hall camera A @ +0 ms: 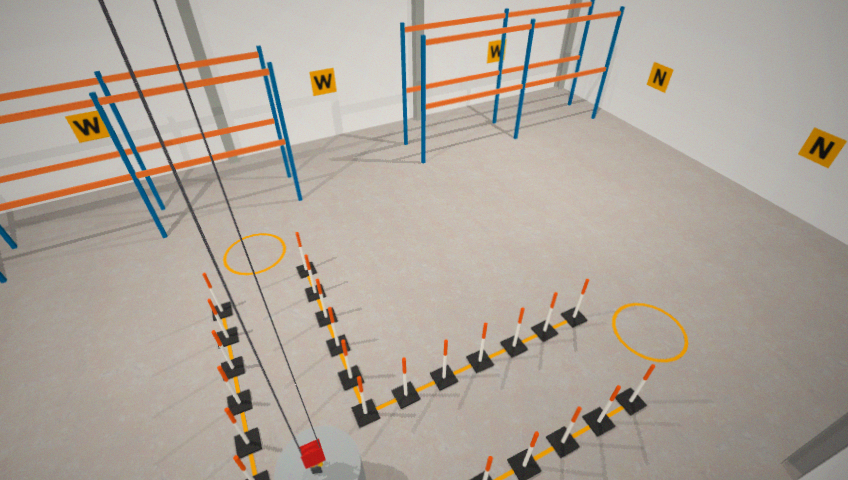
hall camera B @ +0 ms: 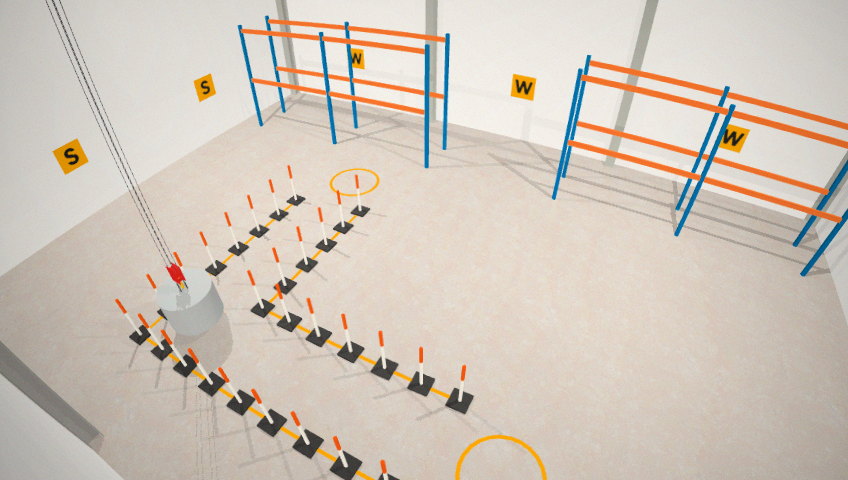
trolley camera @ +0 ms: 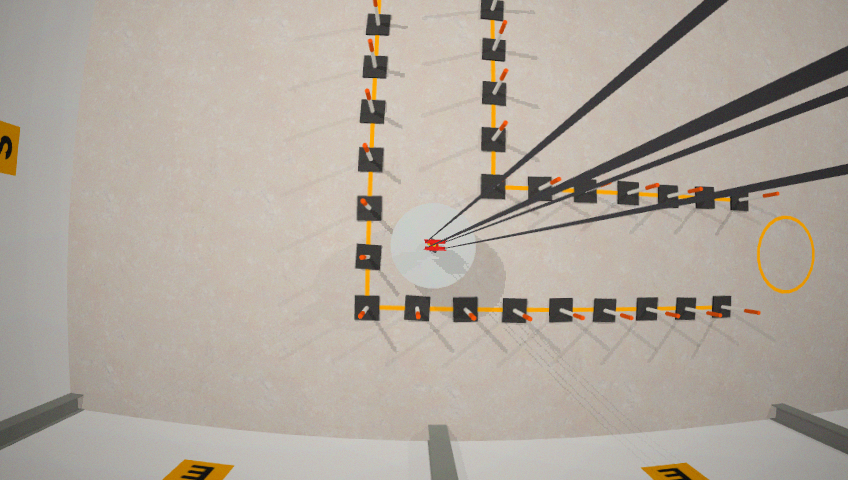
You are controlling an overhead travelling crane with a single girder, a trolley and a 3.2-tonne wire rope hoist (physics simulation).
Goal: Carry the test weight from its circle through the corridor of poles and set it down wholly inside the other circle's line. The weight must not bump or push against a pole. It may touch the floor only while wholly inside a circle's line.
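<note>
The grey cylindrical test weight [hall camera A: 343, 455] [hall camera B: 202, 312] [trolley camera: 416, 266] hangs upright at the corridor's bend, its shadow on the floor beside it. My gripper, the hook under the red block [hall camera A: 315, 466] [hall camera B: 181, 285] [trolley camera: 434, 245], is shut on its top. In the trolley view the weight stands apart from the inner corner pole base [trolley camera: 492, 186] and the outer corner pole base [trolley camera: 366, 308]; the left row is nearer than the inner corner. One yellow circle [hall camera A: 257, 234] [hall camera B: 354, 195] lies beyond one corridor end, the other circle [hall camera A: 642, 304] [hall camera B: 499, 437] [trolley camera: 785, 292] beyond the other. The weight's underside is hidden in the trolley view.
Orange-tipped poles on black bases flank both legs: a left row [trolley camera: 372, 111], a lower row [trolley camera: 560, 309] and an inner row [trolley camera: 628, 192] in the trolley view. Blue and orange racks [hall camera A: 423, 98] [hall camera B: 426, 107] stand by the W wall. Grey columns [trolley camera: 441, 452] line the E wall.
</note>
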